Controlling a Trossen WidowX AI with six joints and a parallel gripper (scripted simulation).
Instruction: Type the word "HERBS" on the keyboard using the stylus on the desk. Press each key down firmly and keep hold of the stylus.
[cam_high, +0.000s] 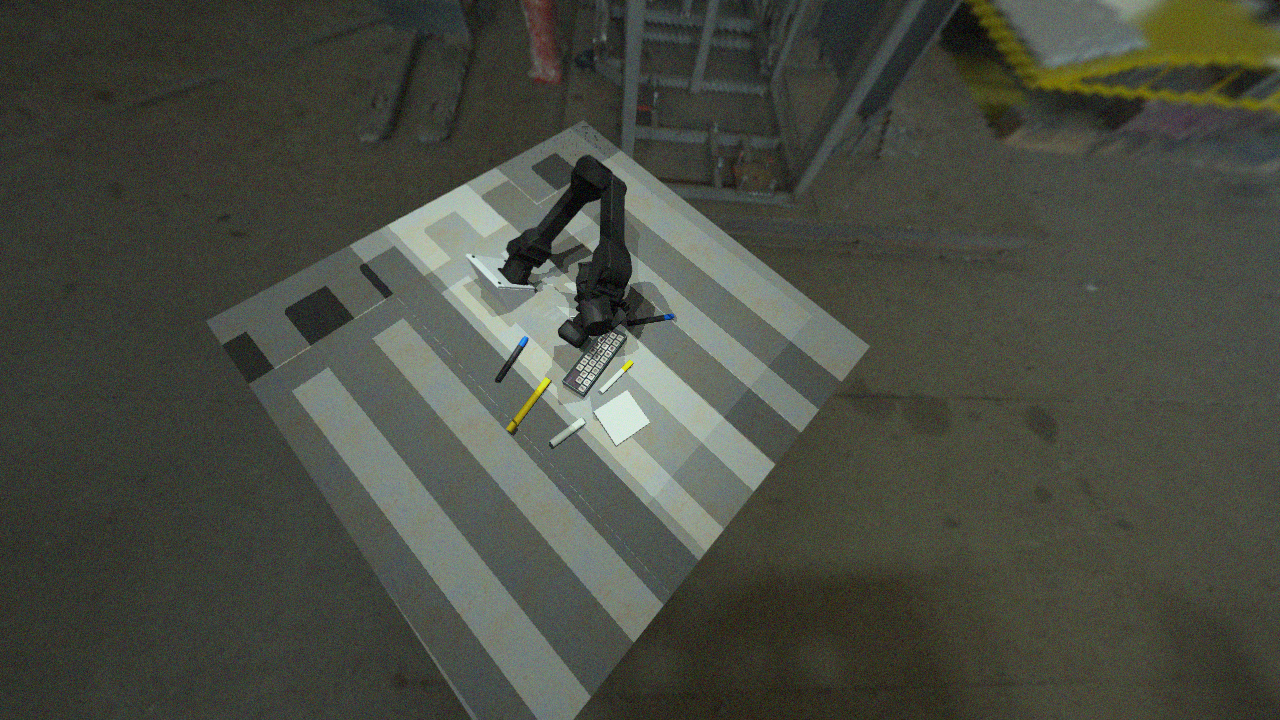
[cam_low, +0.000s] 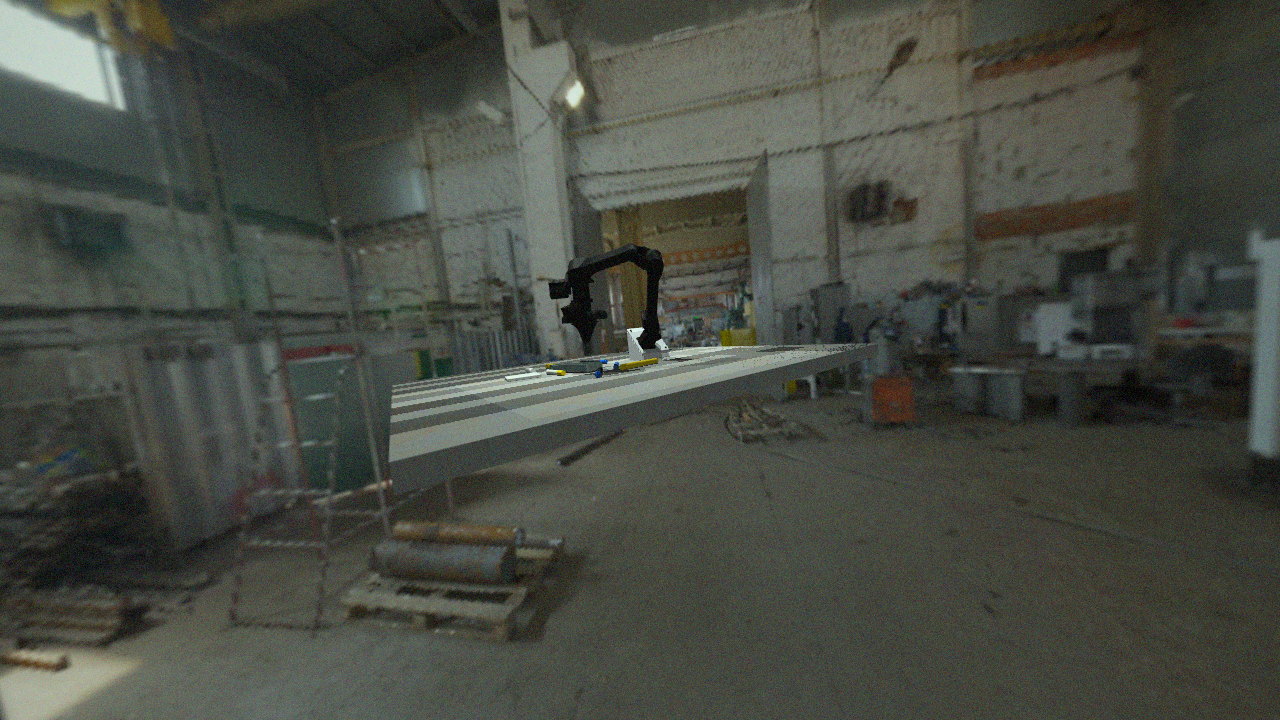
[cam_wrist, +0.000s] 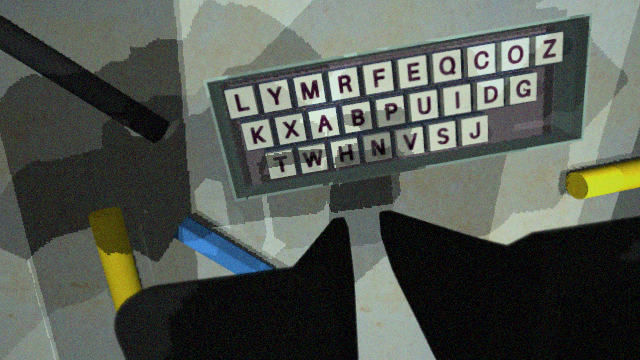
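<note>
My gripper tip is 9 cm past the blue stylus, 9 cm above it and 3 cm to the right of it. Also, from my gripper tip: thin grey tip (11 cm behind, 9 cm below, 1 cm to the left); pale paper sheet (21 cm ahead, 9 cm to the right, 9 cm below); white-and-yellow pen (11 cm ahead, 9 cm below, 1 cm to the right).
</note>
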